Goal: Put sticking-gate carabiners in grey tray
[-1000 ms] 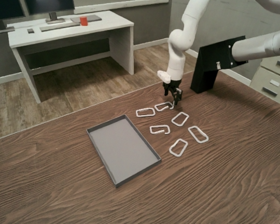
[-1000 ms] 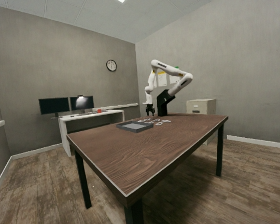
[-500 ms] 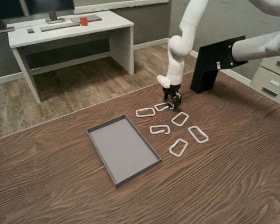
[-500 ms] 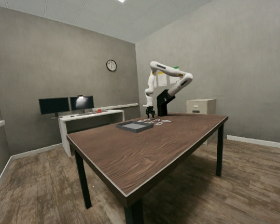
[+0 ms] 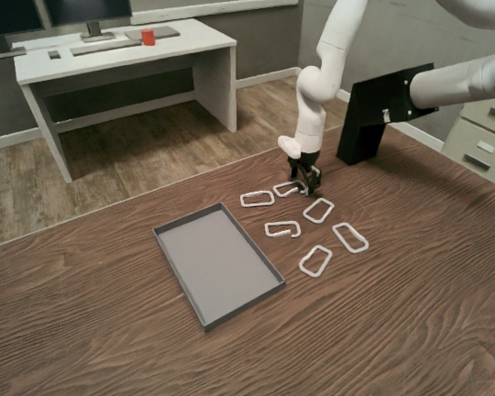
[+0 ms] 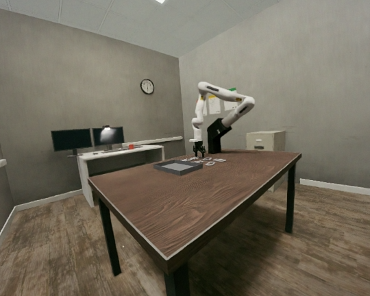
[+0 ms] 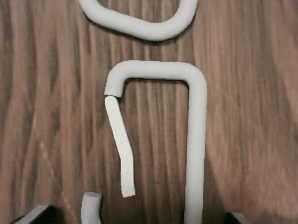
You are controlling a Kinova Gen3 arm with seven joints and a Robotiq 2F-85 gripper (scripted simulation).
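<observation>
The grey tray is 360 mm ahead of my hand and 100 mm to the left of it.
</observation>
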